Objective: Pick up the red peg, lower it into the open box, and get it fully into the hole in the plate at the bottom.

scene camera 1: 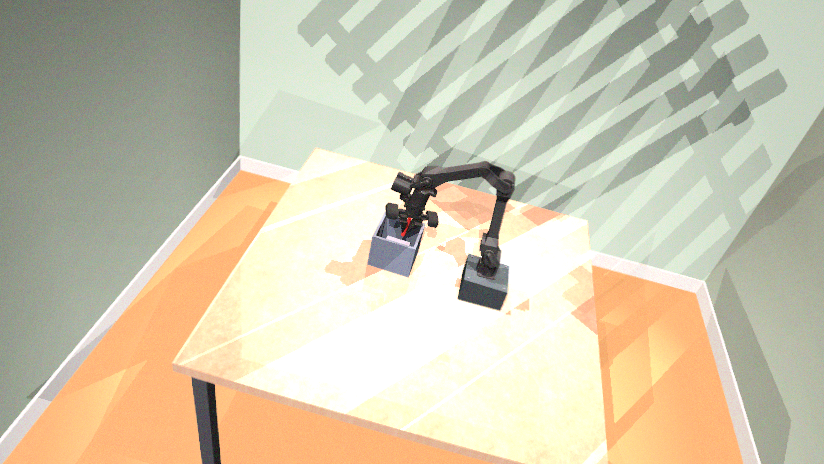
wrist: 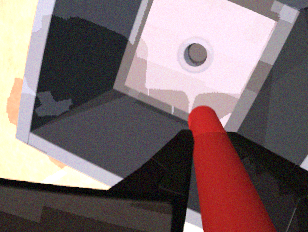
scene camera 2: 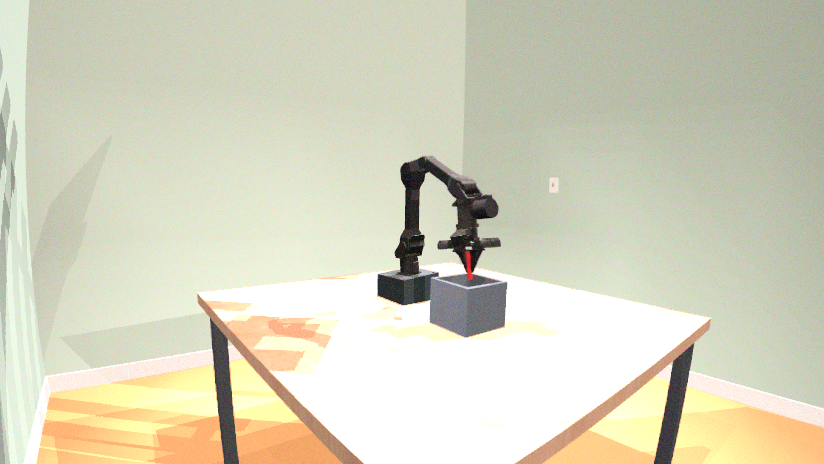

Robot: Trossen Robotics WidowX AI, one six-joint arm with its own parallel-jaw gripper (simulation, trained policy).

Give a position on a plate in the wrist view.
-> At 162,68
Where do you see a grey box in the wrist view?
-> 75,107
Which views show the gripper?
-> Scene camera 1, the wrist view and scene camera 2: all of them.
